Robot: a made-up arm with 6 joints.
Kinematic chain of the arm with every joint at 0, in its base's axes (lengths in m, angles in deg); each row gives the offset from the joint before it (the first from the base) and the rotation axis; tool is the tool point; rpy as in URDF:
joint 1: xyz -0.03 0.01 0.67 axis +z
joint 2: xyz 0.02 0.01 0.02 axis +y
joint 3: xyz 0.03 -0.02 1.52 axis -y
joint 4: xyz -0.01 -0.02 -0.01 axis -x
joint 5: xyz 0.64 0 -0.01 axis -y
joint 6: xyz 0.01 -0.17 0 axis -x
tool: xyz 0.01 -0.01 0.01 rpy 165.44 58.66 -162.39
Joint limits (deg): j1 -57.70..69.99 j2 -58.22..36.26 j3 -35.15..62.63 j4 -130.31..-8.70 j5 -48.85..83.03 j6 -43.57..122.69
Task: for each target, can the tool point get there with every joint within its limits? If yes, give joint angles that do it. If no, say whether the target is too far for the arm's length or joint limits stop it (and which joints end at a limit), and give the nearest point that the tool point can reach.
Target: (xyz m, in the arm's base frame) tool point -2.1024 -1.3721 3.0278
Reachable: no: too far | nearest point -1.3064 -0.8413 2.1371 | short by 1.307 m
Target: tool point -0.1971 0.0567 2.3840
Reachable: yes | joints -15.90 -31.03 18.82 -97.50 -11.69 -7.16
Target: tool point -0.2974 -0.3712 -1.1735
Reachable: no: joint limits stop it (at a limit: joint 1, joint 2, joint 3, joint 6) | nearest point 0.4276 -0.8492 1.2214 | short by 2.547 m
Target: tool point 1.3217 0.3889 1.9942
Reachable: yes | joints 13.68 26.76 36.96 -115.41 -28.68 56.42
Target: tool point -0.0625 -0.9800 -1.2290
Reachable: no: joint limits stop it (at a limit: joint 1, joint 2, joint 3) | nearest point 0.4065 -0.8820 1.2245 | short by 2.500 m
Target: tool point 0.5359 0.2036 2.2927
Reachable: yes | joints 35.09 -4.76 14.37 -43.67 40.79 -29.30
